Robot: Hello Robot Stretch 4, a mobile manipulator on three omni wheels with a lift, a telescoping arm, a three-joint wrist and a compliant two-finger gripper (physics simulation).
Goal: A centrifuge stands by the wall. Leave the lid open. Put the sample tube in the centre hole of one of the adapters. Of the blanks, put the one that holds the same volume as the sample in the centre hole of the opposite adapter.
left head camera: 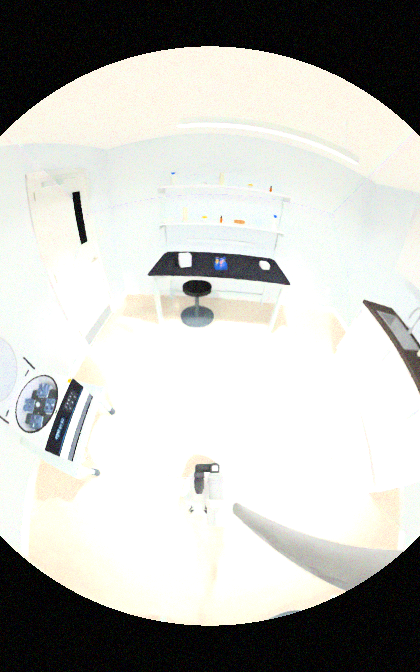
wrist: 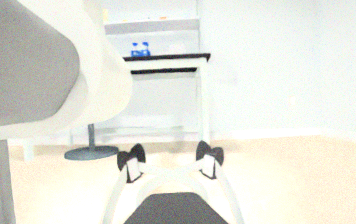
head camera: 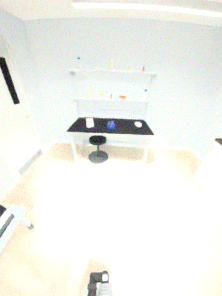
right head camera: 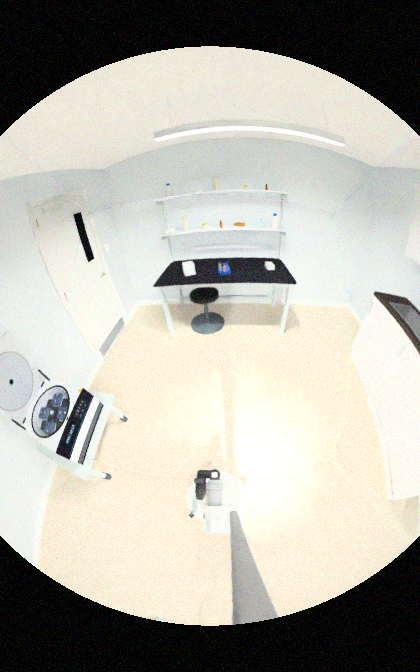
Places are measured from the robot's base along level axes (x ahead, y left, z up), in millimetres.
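Pixels of known places: gripper, fingertip midpoint: [wrist: 170,154].
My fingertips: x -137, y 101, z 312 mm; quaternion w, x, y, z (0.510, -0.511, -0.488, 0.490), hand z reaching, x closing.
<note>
Behind a point stands the place of what it marks.
The centrifuge [head camera: 6,220] {x 540, y 911, z 426 mm} [left head camera: 64,425] [right head camera: 75,422] stands on a low table at the left, by the wall. Its round lid [left head camera: 6,370] [right head camera: 20,370] is raised open. The rotor [left head camera: 37,404] [right head camera: 51,411] shows in the open bowl with blue adapters; their holes are too small to tell. A blue rack [head camera: 111,124] [left head camera: 220,263] [right head camera: 224,268] with small orange and pinkish tubes stands mid-way on the black bench. Blue shapes [wrist: 140,52] show on the bench in the wrist view. Which tube is the sample, and the volumes, cannot be told. My gripper [wrist: 170,154] {x -137, y 101, z 312 mm} is open and empty, far from bench and centrifuge.
The black bench [head camera: 127,128] {x 1928, y -448, z 735 mm} [left head camera: 250,270] [right head camera: 250,275] also bears a white box [head camera: 90,122] {x 1978, y 229, z 827 mm} [left head camera: 185,259] [right head camera: 188,268] and a smaller white item [left head camera: 264,265] [right head camera: 270,265]. A stool [head camera: 98,157] [left head camera: 197,316] [right head camera: 207,322] [wrist: 91,152] stands at its front. A sink counter [left head camera: 370,306] [right head camera: 382,298] is at the right.
</note>
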